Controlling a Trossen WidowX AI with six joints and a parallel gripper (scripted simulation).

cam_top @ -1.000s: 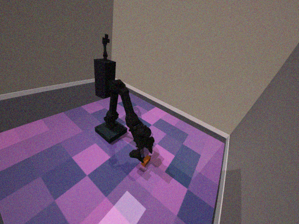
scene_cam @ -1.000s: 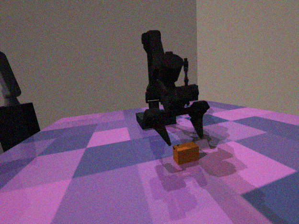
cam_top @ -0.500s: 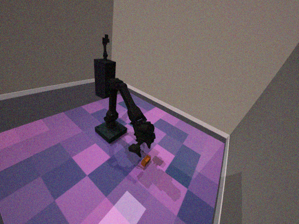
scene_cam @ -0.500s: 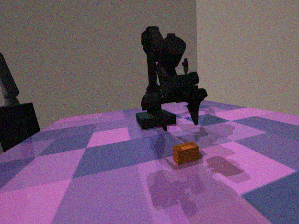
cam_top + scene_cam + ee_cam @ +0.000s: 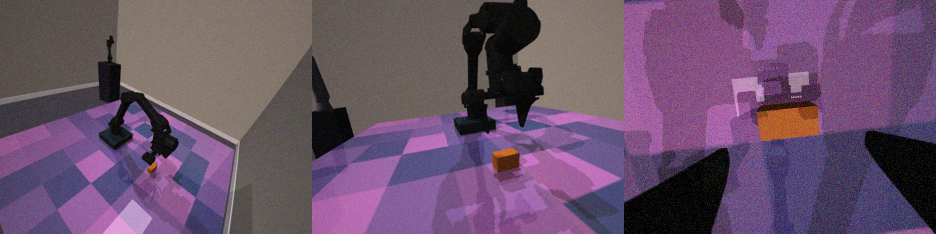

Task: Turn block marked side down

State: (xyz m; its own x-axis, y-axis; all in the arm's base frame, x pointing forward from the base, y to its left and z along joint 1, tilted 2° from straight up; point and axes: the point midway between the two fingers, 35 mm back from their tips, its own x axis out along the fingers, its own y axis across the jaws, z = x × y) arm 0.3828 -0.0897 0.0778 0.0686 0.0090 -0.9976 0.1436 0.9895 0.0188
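Now: gripper tip 10 mm past the orange block and 80 mm above it.
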